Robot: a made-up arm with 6 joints. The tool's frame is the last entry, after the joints.
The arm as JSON. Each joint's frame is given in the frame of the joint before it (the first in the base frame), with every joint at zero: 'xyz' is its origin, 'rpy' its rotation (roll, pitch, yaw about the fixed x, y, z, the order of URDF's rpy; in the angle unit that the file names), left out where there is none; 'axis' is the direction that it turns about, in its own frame. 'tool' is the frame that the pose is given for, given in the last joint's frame.
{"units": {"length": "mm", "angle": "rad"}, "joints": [
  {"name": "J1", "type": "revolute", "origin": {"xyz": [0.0, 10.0, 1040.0]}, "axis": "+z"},
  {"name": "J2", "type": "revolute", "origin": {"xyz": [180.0, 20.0, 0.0]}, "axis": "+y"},
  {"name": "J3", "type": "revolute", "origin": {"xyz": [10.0, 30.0, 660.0]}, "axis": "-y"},
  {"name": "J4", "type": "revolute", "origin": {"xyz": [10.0, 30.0, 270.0]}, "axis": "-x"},
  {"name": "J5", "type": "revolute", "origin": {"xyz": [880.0, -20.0, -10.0]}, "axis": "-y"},
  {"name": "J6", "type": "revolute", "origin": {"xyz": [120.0, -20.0, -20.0]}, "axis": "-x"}
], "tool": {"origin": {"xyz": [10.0, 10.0, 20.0], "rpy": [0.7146, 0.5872, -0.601]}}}
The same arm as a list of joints. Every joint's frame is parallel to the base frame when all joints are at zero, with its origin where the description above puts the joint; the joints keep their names.
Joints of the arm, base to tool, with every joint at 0 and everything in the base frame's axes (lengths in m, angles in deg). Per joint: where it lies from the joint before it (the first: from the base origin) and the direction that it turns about. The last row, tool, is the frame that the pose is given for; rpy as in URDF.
J1: axis 0 0 1 origin 0 0.01 1.04
J2: axis 0 1 0 origin 0.18 0.02 0
J3: axis 0 -1 0 origin 0.01 0.03 0.66
J4: axis -1 0 0 origin 0.01 0.03 0.27
J5: axis 0 -1 0 origin 0.88 -0.02 -0.01
J6: axis -1 0 0 origin 0.12 -0.02 -0.02
tool: origin 0.01 0.01 0.02 rpy 40.94 33.64 -34.43

